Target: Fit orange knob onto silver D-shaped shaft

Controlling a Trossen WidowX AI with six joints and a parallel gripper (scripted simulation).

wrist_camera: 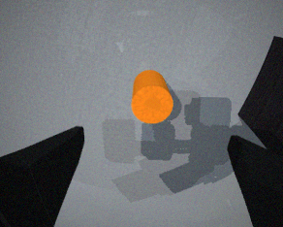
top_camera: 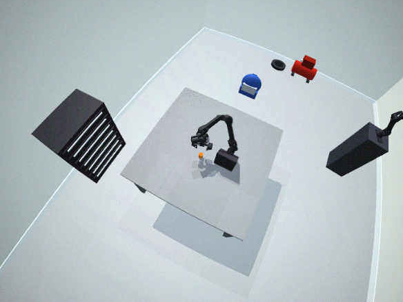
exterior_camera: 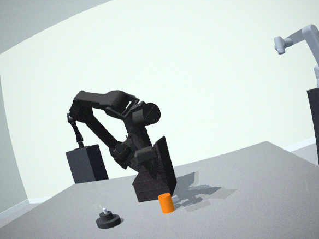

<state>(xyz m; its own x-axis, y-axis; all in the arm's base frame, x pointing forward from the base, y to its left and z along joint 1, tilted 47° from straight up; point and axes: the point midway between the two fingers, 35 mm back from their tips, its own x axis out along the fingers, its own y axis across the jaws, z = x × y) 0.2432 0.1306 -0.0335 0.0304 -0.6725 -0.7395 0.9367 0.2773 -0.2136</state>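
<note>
Right now my gripper tip is 9 cm above the orange knob, 1 cm to the right of it and 1 cm past it. Also, from my gripper tip: dark round pedestal: 18 cm to the right, 11 cm below, 6 cm ahead.
</note>
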